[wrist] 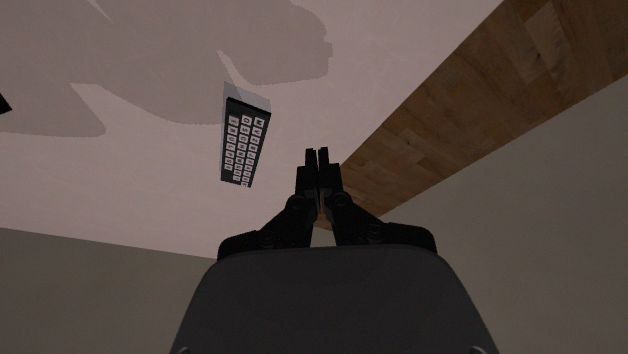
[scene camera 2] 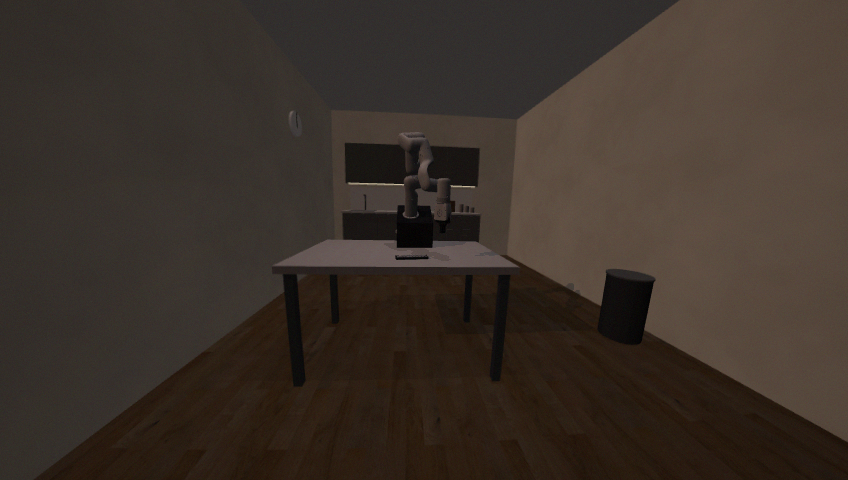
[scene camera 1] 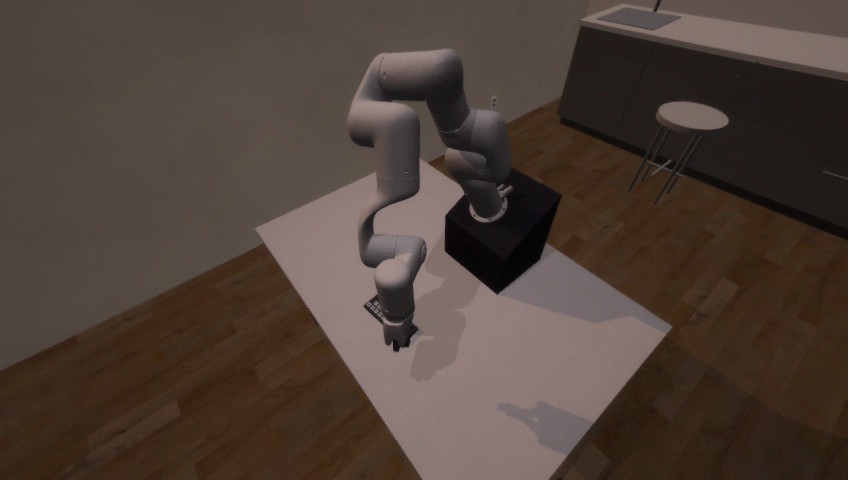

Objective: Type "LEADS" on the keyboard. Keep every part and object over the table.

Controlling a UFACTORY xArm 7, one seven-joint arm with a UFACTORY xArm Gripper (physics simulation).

Labels:
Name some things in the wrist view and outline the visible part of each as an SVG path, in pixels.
The gripper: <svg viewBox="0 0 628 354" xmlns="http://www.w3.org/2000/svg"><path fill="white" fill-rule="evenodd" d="M169 354L500 354L462 282L451 266L438 255L432 233L426 228L392 222L383 223L380 219L355 204L350 194L343 191L339 163L329 164L328 147L318 149L318 162L316 150L313 150L313 148L306 149L305 166L297 167L295 194L288 198L285 208L258 231L253 230L222 241L218 249L217 262L206 271L197 286ZM320 197L322 211L325 213L326 219L331 223L336 246L310 247L313 223L317 220L318 214L321 214Z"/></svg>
A black keyboard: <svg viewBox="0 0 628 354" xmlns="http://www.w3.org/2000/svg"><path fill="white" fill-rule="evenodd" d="M228 97L226 99L221 181L251 188L272 113Z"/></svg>

